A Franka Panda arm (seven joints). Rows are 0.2 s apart.
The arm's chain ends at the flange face. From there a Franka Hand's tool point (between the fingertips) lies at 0.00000 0.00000 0.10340 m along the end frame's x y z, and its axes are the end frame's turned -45 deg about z.
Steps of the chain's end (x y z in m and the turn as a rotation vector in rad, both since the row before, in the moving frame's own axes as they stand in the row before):
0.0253, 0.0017, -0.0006, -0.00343, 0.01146, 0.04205
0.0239, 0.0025, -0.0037, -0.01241, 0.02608, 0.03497
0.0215, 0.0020, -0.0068, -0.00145, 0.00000, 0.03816
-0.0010, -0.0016, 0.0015, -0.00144, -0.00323, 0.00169
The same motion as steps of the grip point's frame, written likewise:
0.0173, 0.0202, -0.0006, -0.01053, 0.00568, 0.04205
0.0161, 0.0215, -0.0037, -0.02722, 0.00967, 0.03497
0.0137, 0.0167, -0.0068, -0.00103, -0.00103, 0.03816
0.0001, -0.0020, 0.0015, 0.00127, -0.00330, 0.00169

